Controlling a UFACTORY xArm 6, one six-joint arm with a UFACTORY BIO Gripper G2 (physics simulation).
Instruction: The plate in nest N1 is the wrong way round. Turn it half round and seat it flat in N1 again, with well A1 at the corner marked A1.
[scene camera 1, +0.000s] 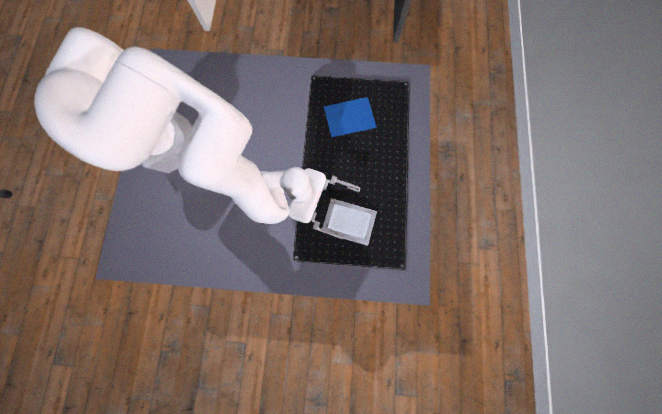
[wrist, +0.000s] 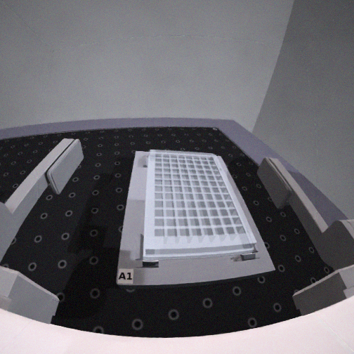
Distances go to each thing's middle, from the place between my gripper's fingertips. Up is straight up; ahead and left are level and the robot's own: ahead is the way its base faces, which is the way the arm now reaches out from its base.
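My hand is 20 mm to the left of the clear well plate (scene camera 1: 346, 220) and 40 mm above it. Measured from that same hand, the grey nest (wrist: 188, 272) is 20 mm to the right and 50 mm below, while the blue rectangle (scene camera 1: 352, 116) sits 80 mm behind, 360 mm to the left and 60 mm below. Going by their middles, the blue rectangle is the farthest from my hand of the things named here.
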